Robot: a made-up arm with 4 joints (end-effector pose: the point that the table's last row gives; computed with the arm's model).
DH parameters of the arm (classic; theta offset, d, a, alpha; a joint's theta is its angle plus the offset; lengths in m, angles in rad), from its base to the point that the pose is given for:
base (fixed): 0 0.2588 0.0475 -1.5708
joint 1: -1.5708 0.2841 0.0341 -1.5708
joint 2: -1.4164 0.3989 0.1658 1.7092
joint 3: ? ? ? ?
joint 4: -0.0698 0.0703 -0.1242 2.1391
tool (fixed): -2.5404 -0.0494 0 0
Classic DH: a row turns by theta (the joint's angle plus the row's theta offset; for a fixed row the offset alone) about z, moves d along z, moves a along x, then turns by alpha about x.
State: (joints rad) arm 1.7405 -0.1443 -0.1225 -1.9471
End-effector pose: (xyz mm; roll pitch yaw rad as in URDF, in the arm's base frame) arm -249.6 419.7 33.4 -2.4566 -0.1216 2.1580
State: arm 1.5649 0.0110 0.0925 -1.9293
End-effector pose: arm -179.3 480.2 -10.4 -2.4843 0.1527 2.0650
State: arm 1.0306 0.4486 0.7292 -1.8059
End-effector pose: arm 98.0 615.4 -29.0 -2.6443 0.7166 1.6234
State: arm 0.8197 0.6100 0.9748 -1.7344
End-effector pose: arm 204.2 646.4 24.2 -2.7062 0.8154 1.4303
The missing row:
joint 3: -0.511 0.2028 -0.0673 1.4841
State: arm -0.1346 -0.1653 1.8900 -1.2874
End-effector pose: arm 369.1 519.9 2.9 1.1474 0.9634 -1.1724
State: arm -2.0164 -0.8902 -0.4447 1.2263
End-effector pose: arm -100.5 194.7 685.5 1.7435 -0.5987 2.6761
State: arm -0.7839 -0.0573 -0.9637 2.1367
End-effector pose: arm 379.0 346.5 523.2 2.7050 -0.7738 2.6786
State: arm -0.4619 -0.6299 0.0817 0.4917
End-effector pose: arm 425.5 146.1 318.7 -0.7720 -0.6375 -0.7358
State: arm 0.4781 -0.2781 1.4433 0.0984
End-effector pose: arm 95.4 382.1 11.5 -0.9400 -0.1201 -1.9737
